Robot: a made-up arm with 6 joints. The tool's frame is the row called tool.
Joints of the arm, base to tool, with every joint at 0 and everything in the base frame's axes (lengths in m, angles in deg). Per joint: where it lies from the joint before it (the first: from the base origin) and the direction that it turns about. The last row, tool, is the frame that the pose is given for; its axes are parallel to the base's.
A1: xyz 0 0 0.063 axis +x
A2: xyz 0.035 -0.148 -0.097 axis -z
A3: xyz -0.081 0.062 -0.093 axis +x
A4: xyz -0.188 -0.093 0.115 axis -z
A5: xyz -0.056 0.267 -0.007 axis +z
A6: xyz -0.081 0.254 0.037 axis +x
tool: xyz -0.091 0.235 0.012
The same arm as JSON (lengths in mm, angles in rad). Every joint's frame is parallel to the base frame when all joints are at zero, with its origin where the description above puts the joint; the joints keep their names.
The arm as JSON. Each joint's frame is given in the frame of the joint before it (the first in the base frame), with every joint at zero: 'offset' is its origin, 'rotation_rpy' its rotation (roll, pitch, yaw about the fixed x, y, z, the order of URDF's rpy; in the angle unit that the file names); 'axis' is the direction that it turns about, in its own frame. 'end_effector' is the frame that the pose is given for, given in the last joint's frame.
{"length_unit": "mm", "angle_unit": "rad", "chain": [
  {"id": "A1", "offset": [0.0, 0.0, 63.0], "rotation_rpy": [0.0, 0.0, 0.0], "axis": "+x"},
  {"id": "A2", "offset": [35.0, -148.0, -97.0], "rotation_rpy": [0.0, 0.0, 0.0], "axis": "-z"},
  {"id": "A3", "offset": [-81.0, 62.0, -93.0], "rotation_rpy": [0.0, 0.0, 0.0], "axis": "+x"},
  {"id": "A4", "offset": [-188.0, -93.0, 115.0], "rotation_rpy": [0.0, 0.0, 0.0], "axis": "-z"},
  {"id": "A5", "offset": [-56.0, 267.0, -7.0], "rotation_rpy": [0.0, 0.0, 0.0], "axis": "+z"},
  {"id": "A6", "offset": [-81.0, 254.0, 37.0], "rotation_rpy": [0.0, 0.0, 0.0], "axis": "+x"}
], "end_effector": {"offset": [-91.0, 235.0, 12.0], "rotation_rpy": [0.0, 0.0, 0.0]}}

